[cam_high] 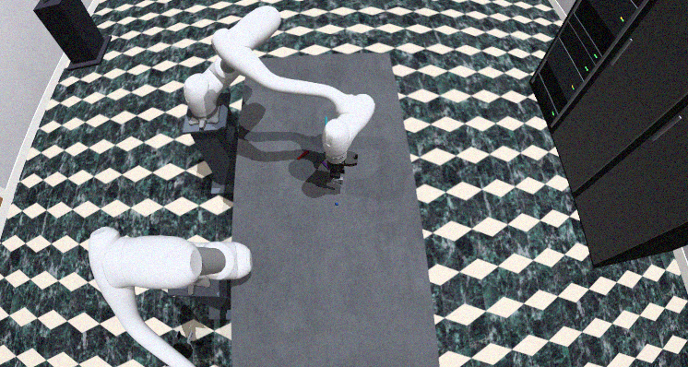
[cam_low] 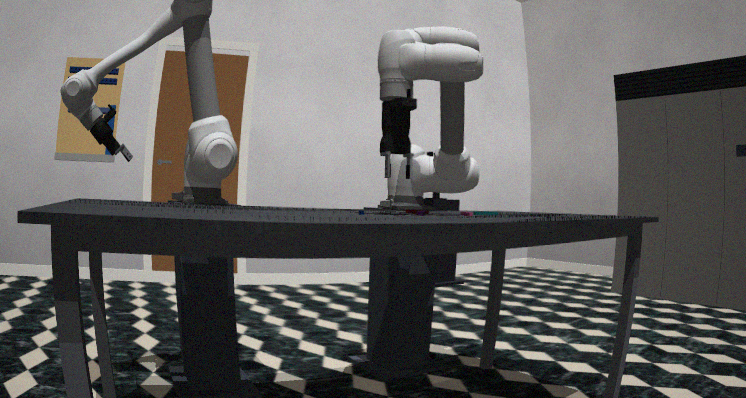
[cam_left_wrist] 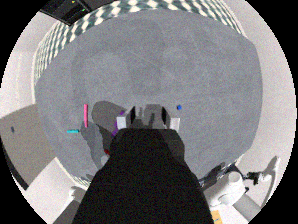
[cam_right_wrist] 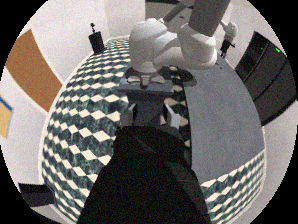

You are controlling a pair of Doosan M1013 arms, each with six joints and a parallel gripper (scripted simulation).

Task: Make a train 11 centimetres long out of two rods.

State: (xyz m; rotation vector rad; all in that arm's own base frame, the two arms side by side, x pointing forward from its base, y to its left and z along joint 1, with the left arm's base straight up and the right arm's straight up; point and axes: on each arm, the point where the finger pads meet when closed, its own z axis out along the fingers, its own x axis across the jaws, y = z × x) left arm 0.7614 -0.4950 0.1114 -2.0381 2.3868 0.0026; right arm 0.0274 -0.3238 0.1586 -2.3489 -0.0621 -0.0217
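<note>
My left hand is 37 cm to the right of the turquoise rod, 11 cm above it and 4 cm past it. Also, from my left hand: small blue rod 11 cm below, 9 cm to the right, 3 cm behind; red rod 19 cm to the left, 17 cm behind, 11 cm below; pink rod 24 cm to the left, 11 cm below, 1 cm ahead.
</note>
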